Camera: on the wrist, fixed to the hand. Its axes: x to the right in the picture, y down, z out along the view.
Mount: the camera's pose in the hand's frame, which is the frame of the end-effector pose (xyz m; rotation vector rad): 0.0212 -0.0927 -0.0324 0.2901 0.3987 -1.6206
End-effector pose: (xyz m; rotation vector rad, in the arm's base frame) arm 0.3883 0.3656 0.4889 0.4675 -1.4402 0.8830
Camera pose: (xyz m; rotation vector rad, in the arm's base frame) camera 0.4772 0.3378 0.5265 1.2982 -0.2343 -0.1836
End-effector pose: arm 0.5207 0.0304 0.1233 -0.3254 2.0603 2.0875
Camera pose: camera 0.5277 -0.0009 0.0281 -1.6814 1.2034 0.7131
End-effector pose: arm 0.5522 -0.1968 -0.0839 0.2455 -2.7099 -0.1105
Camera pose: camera 0.5609 -0.2931 -0.0565 2.1291 -1.4824 -0.0935
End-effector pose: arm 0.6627 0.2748 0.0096 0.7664 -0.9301 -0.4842
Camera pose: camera 0.6967 0.2131 -0.0620 1.7451 0.2041 -1.5247
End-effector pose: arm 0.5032 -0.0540 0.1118 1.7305 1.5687 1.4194
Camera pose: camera 0.4267 -0.0187 0.0570 -0.1470 2.4117 0.6009
